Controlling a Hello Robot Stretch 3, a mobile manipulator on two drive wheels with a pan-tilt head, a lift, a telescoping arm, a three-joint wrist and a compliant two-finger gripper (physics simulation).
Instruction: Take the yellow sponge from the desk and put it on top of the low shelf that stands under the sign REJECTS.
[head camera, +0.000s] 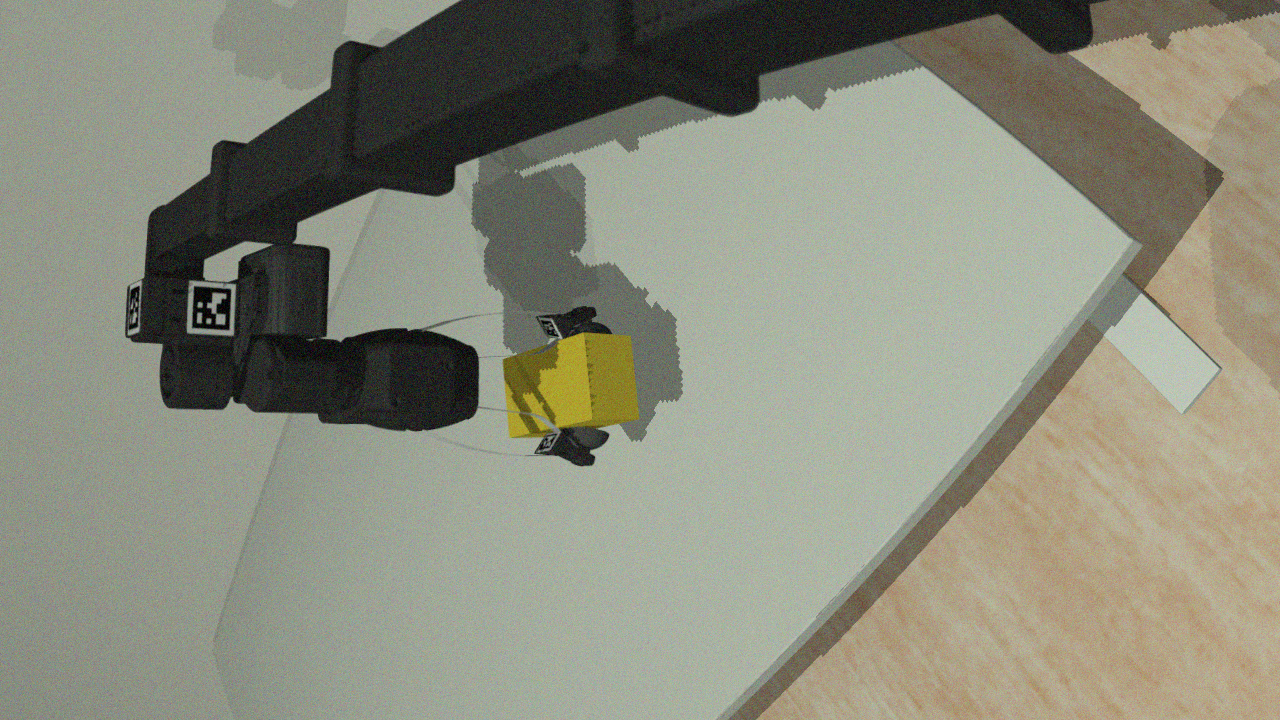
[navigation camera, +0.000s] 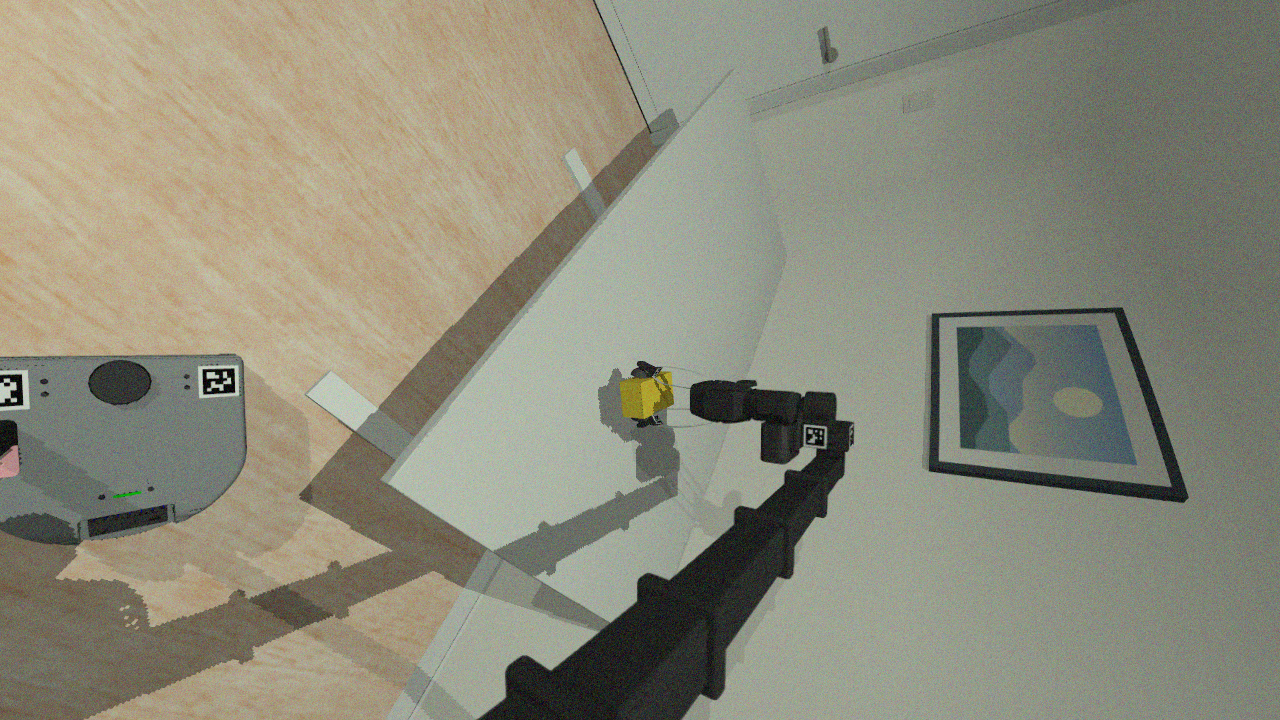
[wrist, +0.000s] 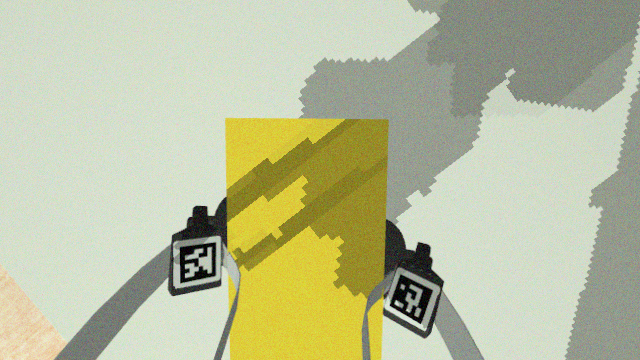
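Seen in the pictures: gripper, between the fingertips: (head camera: 602, 386) (navigation camera: 633, 393) (wrist: 311, 231); robot's base, origin of its link: (navigation camera: 121, 380).
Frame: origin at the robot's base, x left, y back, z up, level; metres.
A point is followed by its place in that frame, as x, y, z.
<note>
The yellow sponge (head camera: 613, 380) @(-0.569, 0.025, 0.819) (navigation camera: 637, 399) @(-0.569, 0.025, 0.832) (wrist: 300, 175) @(-0.647, 0.014, 0.842) is a block, held upright between the two fingers. My gripper (head camera: 581, 385) @(-0.612, 0.022, 0.791) (navigation camera: 648, 394) @(-0.612, 0.022, 0.791) (wrist: 311, 231) @(-0.612, 0.022, 0.791) is shut on it, with a dark fingertip pressed against each side. The sponge hangs a little above the white desk (head camera: 805, 313) @(-0.471, 0.073, 0.720) (navigation camera: 572, 304) @(-0.528, -0.138, 0.720) (wrist: 100, 100) @(-0.667, -0.148, 0.720), and its shadow lies offset from it on the desk top. The underside of the sponge is hidden in the wrist view. The low shelf and the sign REJECTS do not show in these views.
My extended arm (head camera: 501, 98) @(-0.258, 0.085, 1.143) (navigation camera: 680, 626) @(-0.185, 0.083, 1.141) reaches over the desk. Pale desk legs (head camera: 1168, 344) (navigation camera: 344, 398) stick out past its edge. The wall behind bears a framed picture (navigation camera: 1029, 385) @(-1.375, 0.029, 1.469). My grey base (navigation camera: 170, 429) @(-0.060, 0.085, 0.160) stands on the wooden floor (head camera: 1074, 582) @(-0.523, -0.237, 0.001) (navigation camera: 268, 179) @(-0.238, -0.459, 0.000).
</note>
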